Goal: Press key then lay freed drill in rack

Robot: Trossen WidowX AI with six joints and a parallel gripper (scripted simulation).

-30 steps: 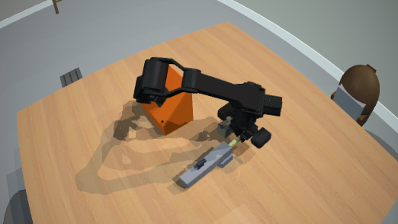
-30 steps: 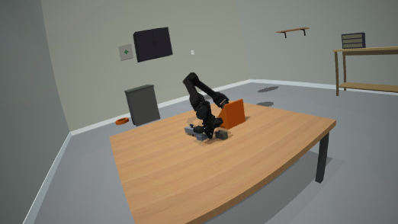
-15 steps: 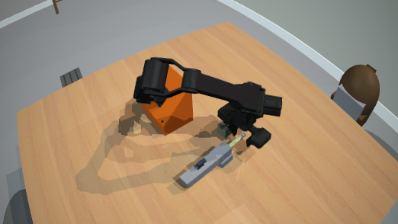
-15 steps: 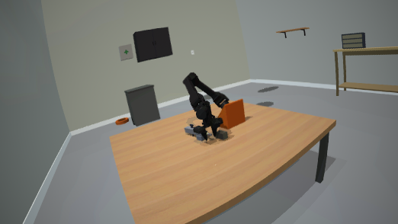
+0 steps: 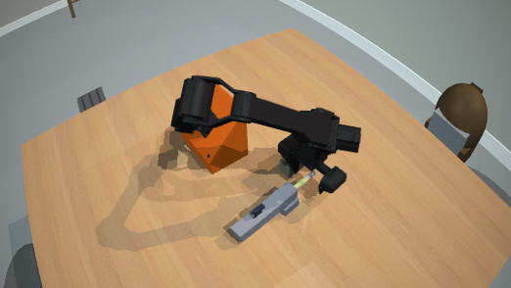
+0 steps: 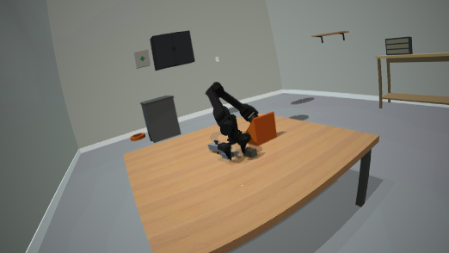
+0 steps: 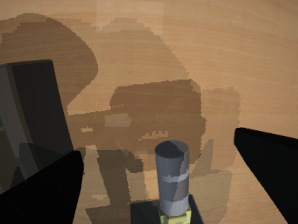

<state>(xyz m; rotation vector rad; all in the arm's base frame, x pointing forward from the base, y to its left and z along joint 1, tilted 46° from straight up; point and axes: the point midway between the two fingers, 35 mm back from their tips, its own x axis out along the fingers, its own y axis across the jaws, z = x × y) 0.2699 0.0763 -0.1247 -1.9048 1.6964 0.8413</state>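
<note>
The drill is 5 cm to the right of my gripper tip, 3 cm above it and 1 cm ahead of it. The rest, counted from my gripper tip: grey block (14 cm to the right, 2 cm ahead, 2 cm above); dark key (17 cm to the right, 3 cm above, 2 cm ahead); grey rack (8 cm behind, 1 cm to the left).
</note>
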